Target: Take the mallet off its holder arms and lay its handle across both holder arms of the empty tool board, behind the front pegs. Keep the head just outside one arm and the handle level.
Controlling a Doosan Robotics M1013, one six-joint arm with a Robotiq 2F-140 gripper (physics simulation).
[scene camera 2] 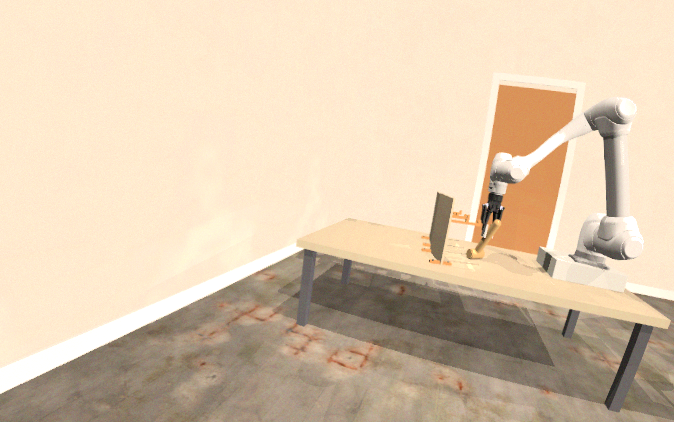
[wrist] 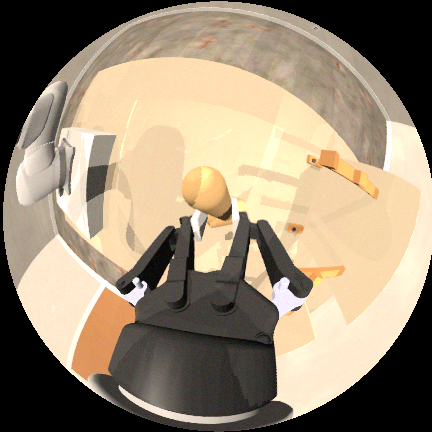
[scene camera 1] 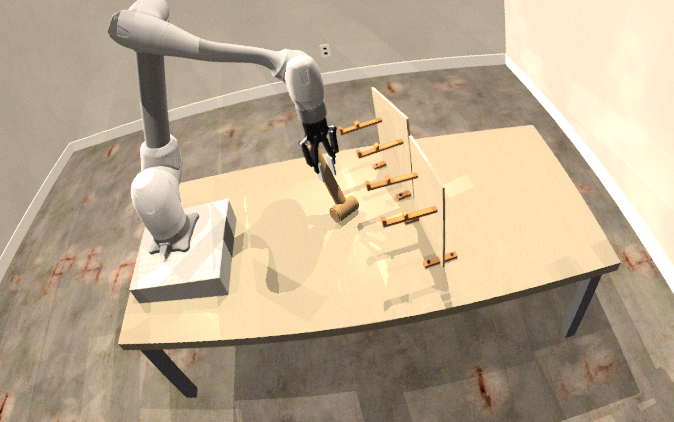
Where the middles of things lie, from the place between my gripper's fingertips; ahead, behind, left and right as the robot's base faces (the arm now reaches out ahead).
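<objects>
The wooden mallet (scene camera 1: 344, 206) is here, and my hand is 10 mm to the left of it. My hand is also 20 mm short of the mallet and 20 mm above it.
</objects>
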